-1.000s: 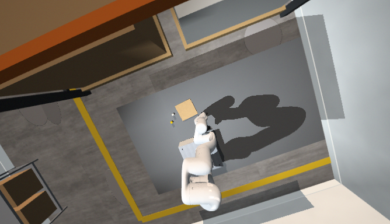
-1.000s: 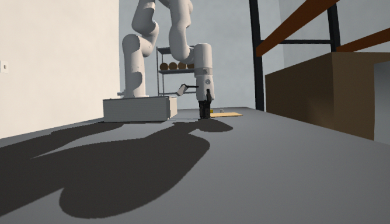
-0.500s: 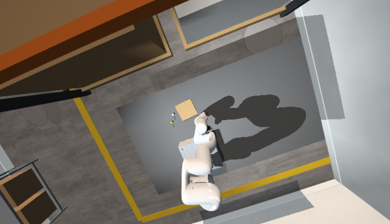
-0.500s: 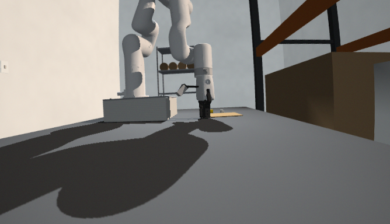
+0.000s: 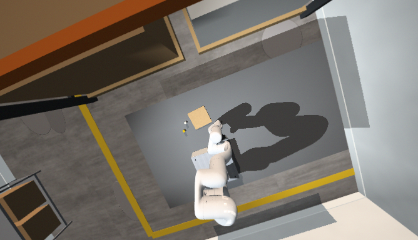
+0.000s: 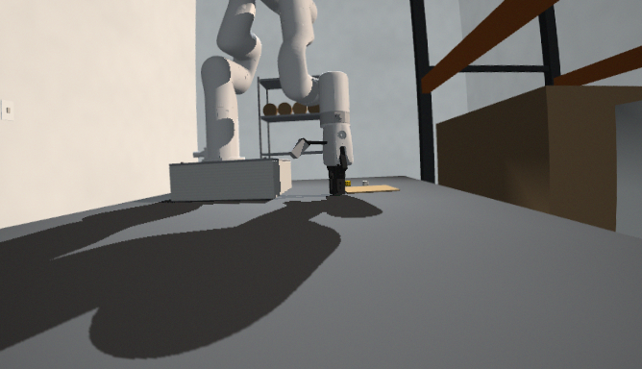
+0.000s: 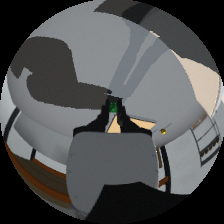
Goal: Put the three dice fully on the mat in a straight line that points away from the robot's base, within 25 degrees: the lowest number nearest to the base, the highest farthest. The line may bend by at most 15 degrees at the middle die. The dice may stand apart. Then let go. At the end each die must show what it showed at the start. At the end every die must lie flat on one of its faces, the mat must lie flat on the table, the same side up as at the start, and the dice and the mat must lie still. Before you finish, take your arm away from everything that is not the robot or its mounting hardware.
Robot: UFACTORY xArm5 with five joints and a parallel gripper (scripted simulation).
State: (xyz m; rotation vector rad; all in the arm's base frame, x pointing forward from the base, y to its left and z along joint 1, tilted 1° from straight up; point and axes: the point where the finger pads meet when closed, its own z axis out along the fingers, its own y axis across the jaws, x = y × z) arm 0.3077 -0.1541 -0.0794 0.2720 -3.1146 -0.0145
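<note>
The green die lies 1 cm below my hand. Also, from my hand: yellow die: 8 cm ahead, 24 cm to the left, 1 cm below; then white die: 13 cm ahead, 19 cm to the left, 1 cm below; then tan mat: 10 cm ahead, 8 cm to the left, 2 cm below.
</note>
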